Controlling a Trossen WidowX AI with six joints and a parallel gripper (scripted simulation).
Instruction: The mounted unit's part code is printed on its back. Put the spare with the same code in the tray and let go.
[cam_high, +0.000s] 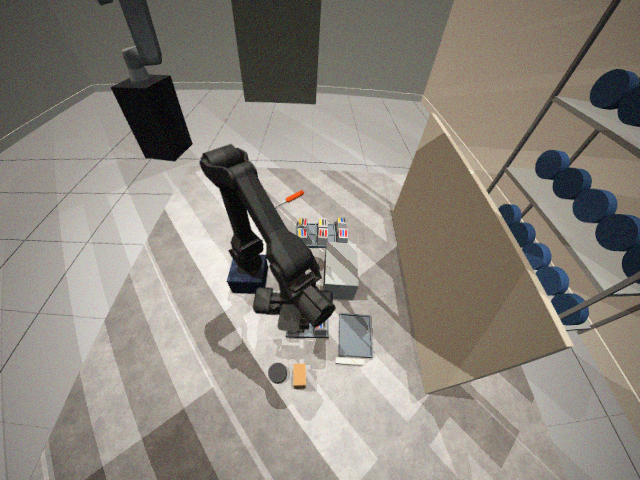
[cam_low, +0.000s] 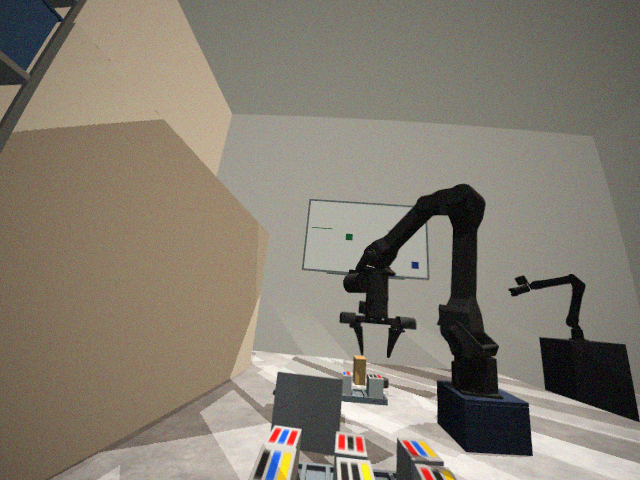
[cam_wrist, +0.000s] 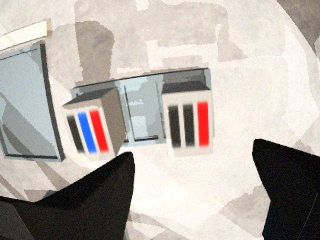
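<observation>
My gripper tip is now 4 cm short of the dark holder, 1 cm to the right of it and 9 cm above it. Round my gripper tip: orange block (4 cm ahead, 14 cm to the right, 6 cm below); then black disc (2 cm behind, 14 cm to the right, 9 cm below); then tray (18 cm ahead, 1 cm to the left, 9 cm below).
</observation>
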